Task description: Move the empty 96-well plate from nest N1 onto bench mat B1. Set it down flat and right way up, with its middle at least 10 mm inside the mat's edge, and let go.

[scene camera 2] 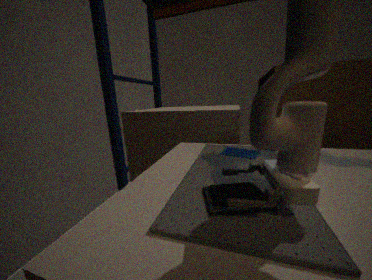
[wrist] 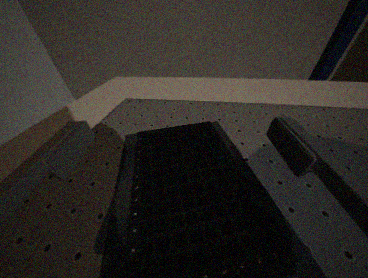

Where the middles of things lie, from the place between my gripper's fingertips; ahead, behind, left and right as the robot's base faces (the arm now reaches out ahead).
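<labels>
The black 96-well plate (scene camera 2: 220,193) is now 3 cm below my hand, 3 cm behind it and 1 cm to the right of it.
</labels>
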